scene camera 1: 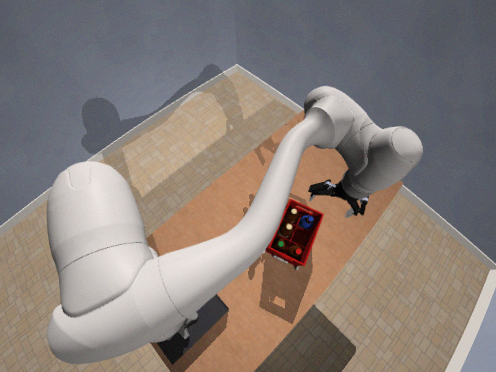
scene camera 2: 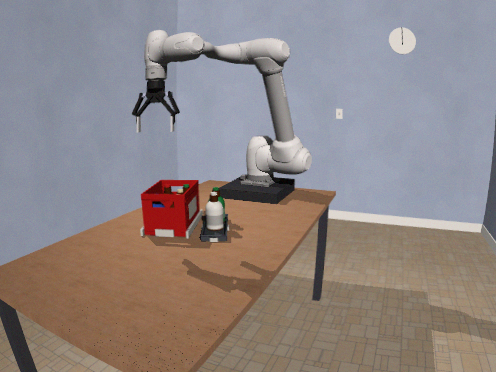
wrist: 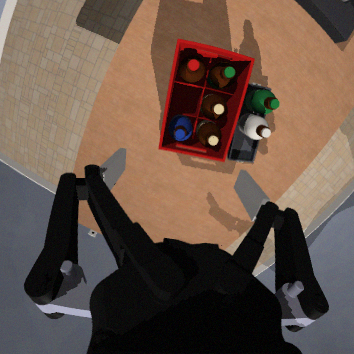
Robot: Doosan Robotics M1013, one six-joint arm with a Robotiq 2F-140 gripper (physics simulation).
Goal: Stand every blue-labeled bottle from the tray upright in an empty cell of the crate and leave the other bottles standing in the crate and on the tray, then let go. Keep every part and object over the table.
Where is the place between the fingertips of the gripper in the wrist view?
182, 168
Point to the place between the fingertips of the gripper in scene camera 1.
At 328, 206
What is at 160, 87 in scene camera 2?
The gripper.
